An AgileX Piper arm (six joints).
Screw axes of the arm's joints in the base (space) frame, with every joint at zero. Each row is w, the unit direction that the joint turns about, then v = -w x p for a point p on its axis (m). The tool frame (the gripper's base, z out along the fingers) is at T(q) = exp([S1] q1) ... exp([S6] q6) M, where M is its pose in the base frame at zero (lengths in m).
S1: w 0 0 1 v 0 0 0
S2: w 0 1 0 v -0.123 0 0
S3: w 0 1 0 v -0.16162 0 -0.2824
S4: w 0.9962 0 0.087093 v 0 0.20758 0
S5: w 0 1 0 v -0.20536 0 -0.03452
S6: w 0.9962 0 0.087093 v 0 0.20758 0
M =
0.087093 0 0.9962 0.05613
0 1 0 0
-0.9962 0 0.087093 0.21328
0 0 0 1
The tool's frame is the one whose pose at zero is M.
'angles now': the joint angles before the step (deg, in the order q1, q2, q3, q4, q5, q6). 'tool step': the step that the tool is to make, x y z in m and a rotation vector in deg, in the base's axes. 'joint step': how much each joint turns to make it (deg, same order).
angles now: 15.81 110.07 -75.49 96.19 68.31 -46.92
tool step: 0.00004 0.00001 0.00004 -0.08 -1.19 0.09
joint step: 0.00 0.00 0.00 0.06 0.00 -1.22
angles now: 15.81 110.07 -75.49 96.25 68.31 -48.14
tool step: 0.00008 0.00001 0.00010 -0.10 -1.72 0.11
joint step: 0.00 0.00 0.00 0.11 0.00 -1.77
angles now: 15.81 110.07 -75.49 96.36 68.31 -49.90
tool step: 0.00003 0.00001 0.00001 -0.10 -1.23 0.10
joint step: 0.00 0.00 0.00 0.04 0.00 -1.26
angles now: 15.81 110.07 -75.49 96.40 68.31 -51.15
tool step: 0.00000 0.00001 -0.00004 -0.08 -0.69 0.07
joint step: 0.00 0.00 0.00 -0.01 0.00 -0.70
